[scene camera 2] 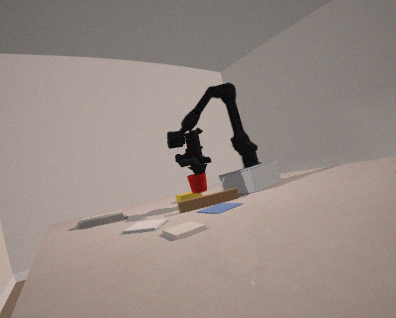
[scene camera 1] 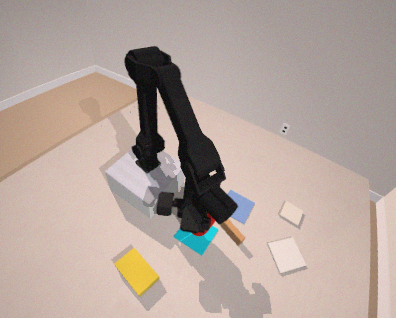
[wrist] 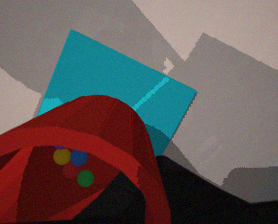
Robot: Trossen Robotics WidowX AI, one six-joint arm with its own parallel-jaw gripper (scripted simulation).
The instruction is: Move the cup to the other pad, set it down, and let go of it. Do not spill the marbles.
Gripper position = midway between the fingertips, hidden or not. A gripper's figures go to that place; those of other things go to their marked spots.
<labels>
My gripper (wrist: pixel 148 165) is 11 cm from the lens. A red cup (wrist: pixel 114 137) is 7 cm from the lens. A cyan pad (wrist: pixel 85 67) is 18 cm from the lens. The marked spots on the red cup and the cyan pad are 11 cm apart.
</labels>
